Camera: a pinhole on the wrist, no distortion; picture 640 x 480 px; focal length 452.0 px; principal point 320.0 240.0 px. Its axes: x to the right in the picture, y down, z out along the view. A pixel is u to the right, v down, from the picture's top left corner.
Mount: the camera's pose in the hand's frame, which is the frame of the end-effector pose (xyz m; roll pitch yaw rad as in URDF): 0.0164 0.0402 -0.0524 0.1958 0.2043 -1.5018
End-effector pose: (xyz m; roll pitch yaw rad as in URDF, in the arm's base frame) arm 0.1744 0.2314 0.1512 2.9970 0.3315 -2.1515
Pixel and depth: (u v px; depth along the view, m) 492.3 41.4 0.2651
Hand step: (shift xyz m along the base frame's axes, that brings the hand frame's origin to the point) 0.1817 0.1059 -0.1201
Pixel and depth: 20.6 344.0 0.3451
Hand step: -0.1538 0.2025 -0.2978
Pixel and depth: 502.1 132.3 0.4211
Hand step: 0.2784 0.1102 -0.2613
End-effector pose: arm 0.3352 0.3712 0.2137 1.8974 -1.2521 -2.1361
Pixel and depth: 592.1 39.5 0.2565
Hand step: -0.1492 -0.0867 -0.1886
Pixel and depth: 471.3 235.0 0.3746
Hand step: -0.2970 -0.0680 -0.1207
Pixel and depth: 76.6 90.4 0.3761
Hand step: -0.2501 0.2753 -0.1647
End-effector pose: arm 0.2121 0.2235 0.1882 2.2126 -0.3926 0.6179
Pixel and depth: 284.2 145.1 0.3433
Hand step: 0.0854 -0.1979 -0.2000
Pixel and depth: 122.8 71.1 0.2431
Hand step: 0.0361 -0.2223 -0.0834
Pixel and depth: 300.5 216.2 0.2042
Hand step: 0.0701 -0.0950 -0.0876
